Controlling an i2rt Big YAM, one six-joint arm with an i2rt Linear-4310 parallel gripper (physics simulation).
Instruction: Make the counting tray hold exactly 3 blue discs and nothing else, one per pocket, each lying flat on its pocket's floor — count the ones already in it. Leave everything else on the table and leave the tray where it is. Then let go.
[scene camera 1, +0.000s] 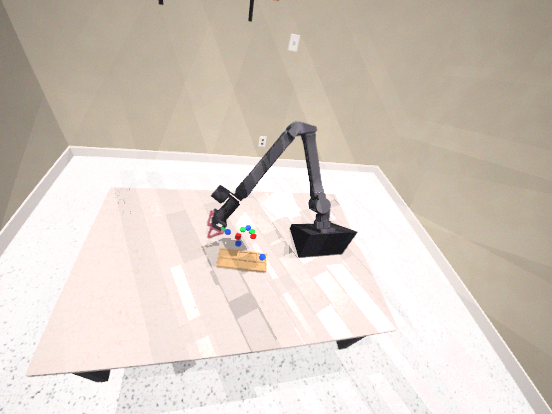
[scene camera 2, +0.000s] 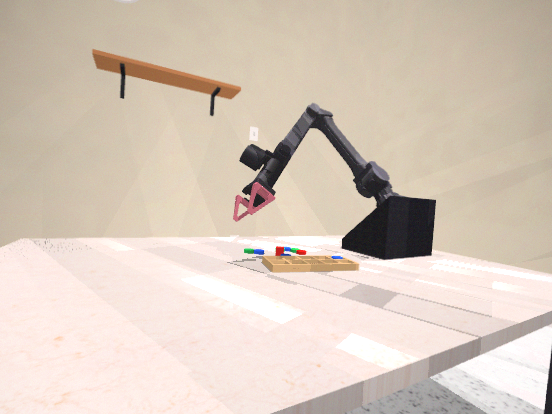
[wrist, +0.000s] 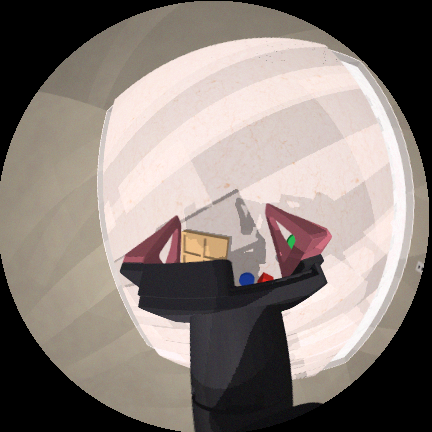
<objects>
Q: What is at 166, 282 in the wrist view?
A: The gripper.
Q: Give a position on a wooden counting tray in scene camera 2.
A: At 274, 263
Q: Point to the gripper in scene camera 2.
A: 241, 217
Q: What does the gripper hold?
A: Nothing.
</objects>
